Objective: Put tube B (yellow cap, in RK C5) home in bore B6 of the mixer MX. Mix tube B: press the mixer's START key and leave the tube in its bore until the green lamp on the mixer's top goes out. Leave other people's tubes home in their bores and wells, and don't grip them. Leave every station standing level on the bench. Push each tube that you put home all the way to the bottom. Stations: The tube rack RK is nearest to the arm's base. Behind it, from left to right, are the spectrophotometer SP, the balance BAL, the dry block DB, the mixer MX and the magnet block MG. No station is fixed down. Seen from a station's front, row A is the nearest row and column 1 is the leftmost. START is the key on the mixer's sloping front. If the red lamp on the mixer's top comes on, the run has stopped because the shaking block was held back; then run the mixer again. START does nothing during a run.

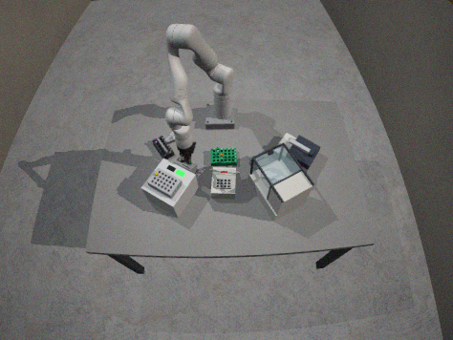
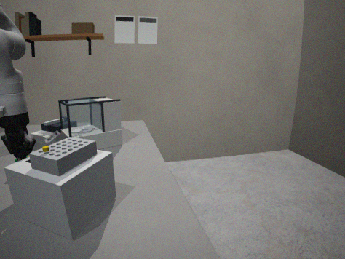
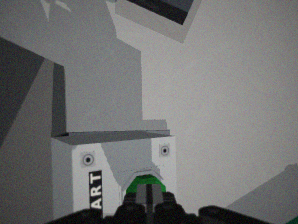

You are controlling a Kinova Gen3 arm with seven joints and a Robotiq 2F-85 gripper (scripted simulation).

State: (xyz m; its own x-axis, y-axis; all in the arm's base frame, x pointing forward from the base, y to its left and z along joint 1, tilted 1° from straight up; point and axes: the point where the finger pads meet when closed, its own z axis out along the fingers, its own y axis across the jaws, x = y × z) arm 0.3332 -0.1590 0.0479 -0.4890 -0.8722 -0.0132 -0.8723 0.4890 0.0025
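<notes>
The green start key lies 3 cm below my hand. From my hand the other things lie so: dry block (17 cm to the left, 9 cm ahead, 6 cm below); then grey mixer block (16 cm ahead, 9 cm to the right, 6 cm above); then green tube rack (16 cm to the left, 8 cm below, 6 cm behind).
</notes>
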